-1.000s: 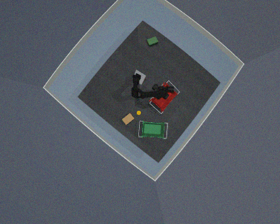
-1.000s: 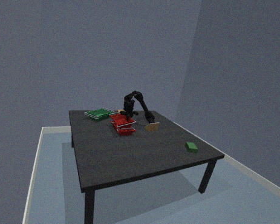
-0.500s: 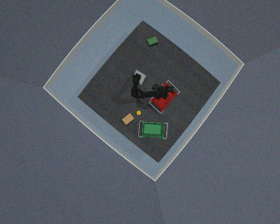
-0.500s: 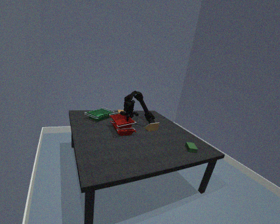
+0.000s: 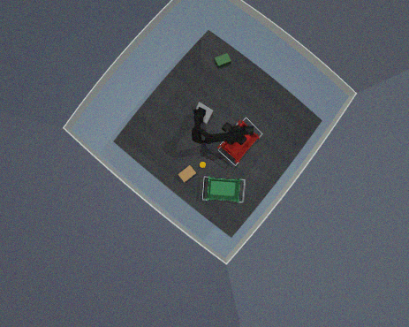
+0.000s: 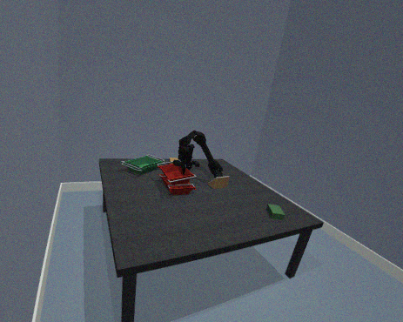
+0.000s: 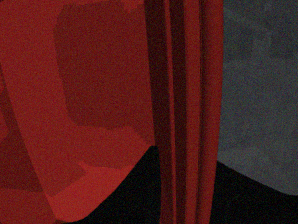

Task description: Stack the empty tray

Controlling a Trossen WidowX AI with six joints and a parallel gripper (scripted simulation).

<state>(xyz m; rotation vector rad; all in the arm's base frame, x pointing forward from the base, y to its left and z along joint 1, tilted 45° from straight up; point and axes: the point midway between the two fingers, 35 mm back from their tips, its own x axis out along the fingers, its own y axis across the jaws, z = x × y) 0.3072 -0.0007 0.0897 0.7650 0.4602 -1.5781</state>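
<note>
The red tray is 7 cm ahead of my gripper tip, 2 cm to the right of it and 2 cm above it. Also, from my gripper tip: green block (56 cm to the left, 37 cm behind, 8 cm below); tan block (42 cm to the right, 17 cm behind, 7 cm below); yellow piece (30 cm to the right, 10 cm behind, 9 cm below).
</note>
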